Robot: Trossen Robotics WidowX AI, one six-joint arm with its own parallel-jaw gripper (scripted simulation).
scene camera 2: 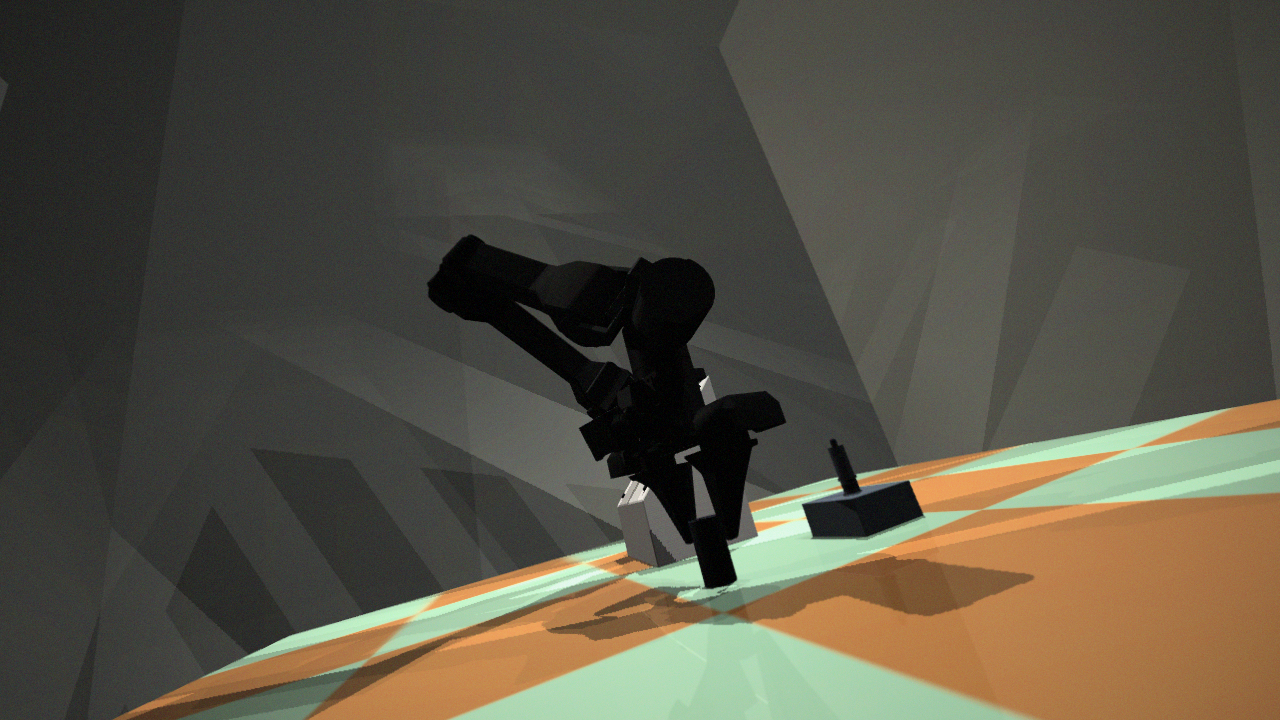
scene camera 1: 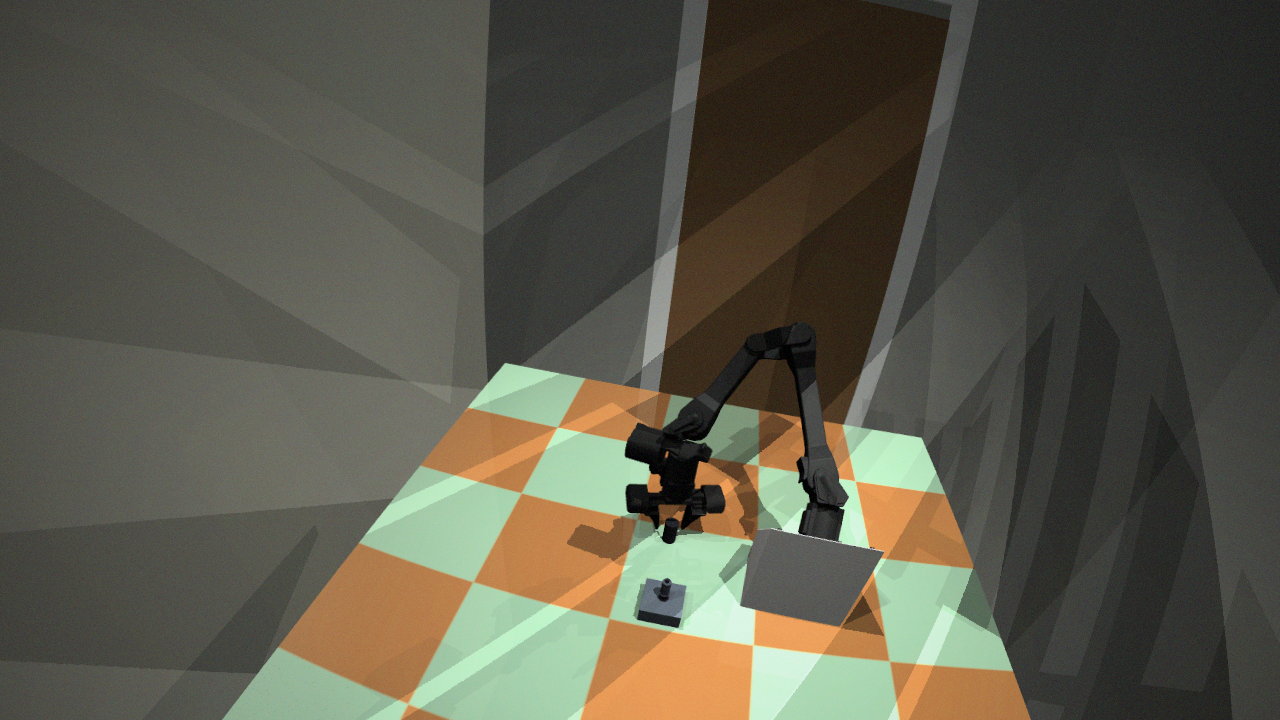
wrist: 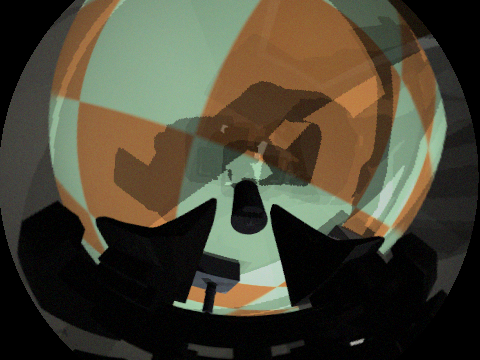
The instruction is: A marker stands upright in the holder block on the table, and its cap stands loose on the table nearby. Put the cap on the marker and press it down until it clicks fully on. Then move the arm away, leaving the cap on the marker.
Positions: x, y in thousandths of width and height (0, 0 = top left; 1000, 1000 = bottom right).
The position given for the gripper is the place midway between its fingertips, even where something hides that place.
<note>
In view: the gripper (scene camera 2: 556, 752), a black marker cap (scene camera 2: 560, 785) and a holder block (scene camera 2: 685, 712).
The black marker cap shows as well in the wrist view (wrist: 518, 601). The gripper shows as well in scene camera 1 (scene camera 1: 523, 734) and in the wrist view (wrist: 509, 574). The holder block is seen too in the wrist view (wrist: 457, 743).
</note>
